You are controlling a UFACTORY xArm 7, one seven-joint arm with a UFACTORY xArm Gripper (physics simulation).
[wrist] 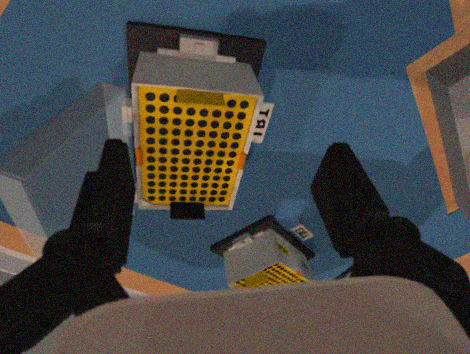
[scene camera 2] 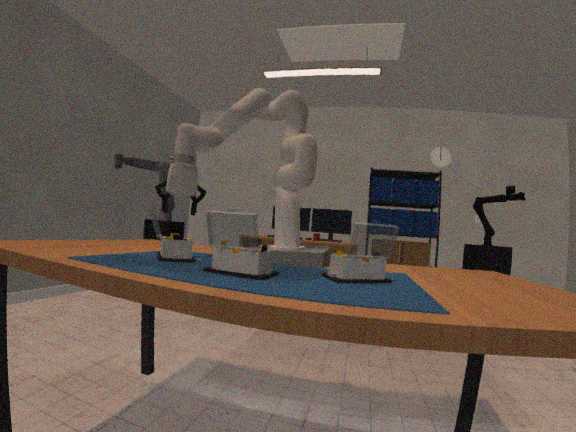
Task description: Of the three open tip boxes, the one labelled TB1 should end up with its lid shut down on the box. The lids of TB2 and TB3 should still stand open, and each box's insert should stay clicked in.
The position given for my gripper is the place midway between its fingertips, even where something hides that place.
In view: my gripper [wrist: 230,165], a yellow insert [wrist: 191,141], a clear lid [wrist: 51,162] and a clear lid [scene camera 2: 229,229].
